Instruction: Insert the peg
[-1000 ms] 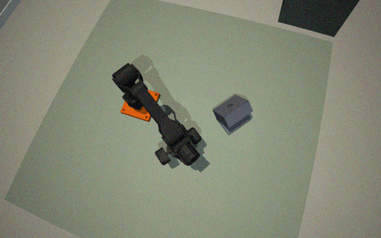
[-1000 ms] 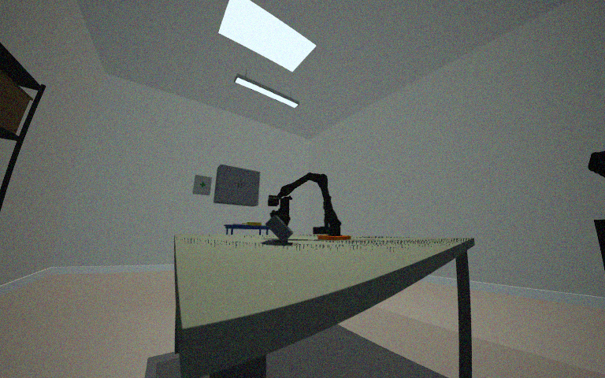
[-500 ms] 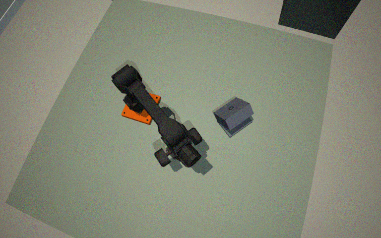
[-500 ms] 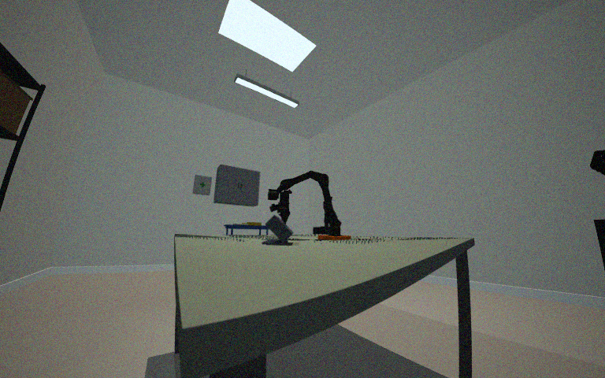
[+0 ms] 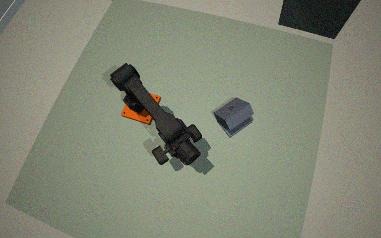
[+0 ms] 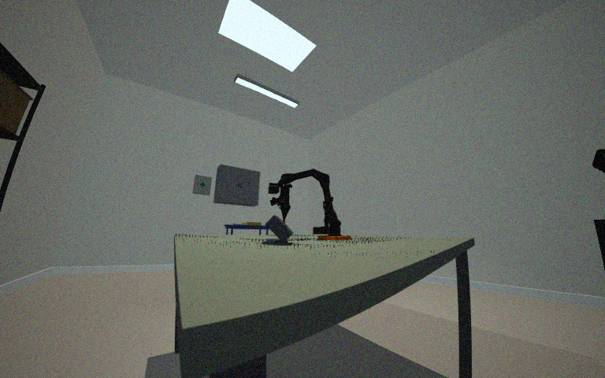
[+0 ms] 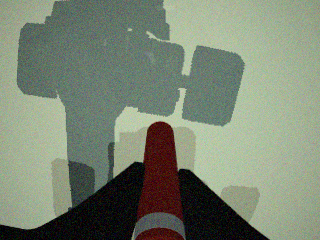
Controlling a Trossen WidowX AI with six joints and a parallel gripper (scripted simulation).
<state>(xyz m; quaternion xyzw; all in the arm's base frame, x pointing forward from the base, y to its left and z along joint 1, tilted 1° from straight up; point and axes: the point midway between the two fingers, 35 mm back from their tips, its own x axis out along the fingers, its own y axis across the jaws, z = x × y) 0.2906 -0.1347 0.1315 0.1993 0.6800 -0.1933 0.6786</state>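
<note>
My gripper tip is 250 mm to the right of the grey sloped panel, 140 mm short of it and 50 mm above it. The rest, counted from my gripper tip: red peg: 20 mm above.
</note>
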